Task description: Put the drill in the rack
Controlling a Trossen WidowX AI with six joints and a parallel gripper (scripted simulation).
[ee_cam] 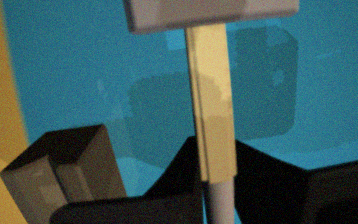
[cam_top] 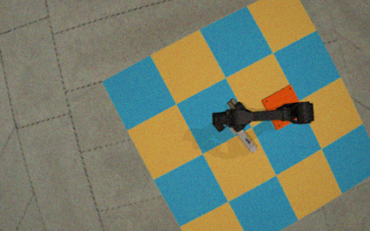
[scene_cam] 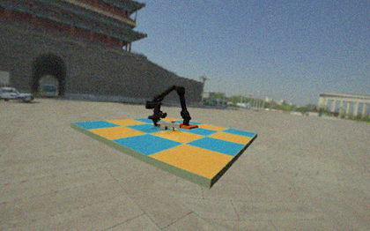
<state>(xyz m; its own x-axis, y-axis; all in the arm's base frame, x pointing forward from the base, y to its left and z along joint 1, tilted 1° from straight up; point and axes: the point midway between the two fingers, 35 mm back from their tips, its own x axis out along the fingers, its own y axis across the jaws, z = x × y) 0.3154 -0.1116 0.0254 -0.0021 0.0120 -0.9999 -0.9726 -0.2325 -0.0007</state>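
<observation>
Right now the tan drill is 1 cm behind my gripper tip, 4 cm to the left of it and 3 cm above it. The rest, counted from my gripper tip: pale grey block (3 cm behind, 14 cm to the left, 3 cm above); then rack (7 cm behind, 4 cm to the right, 1 cm above).
</observation>
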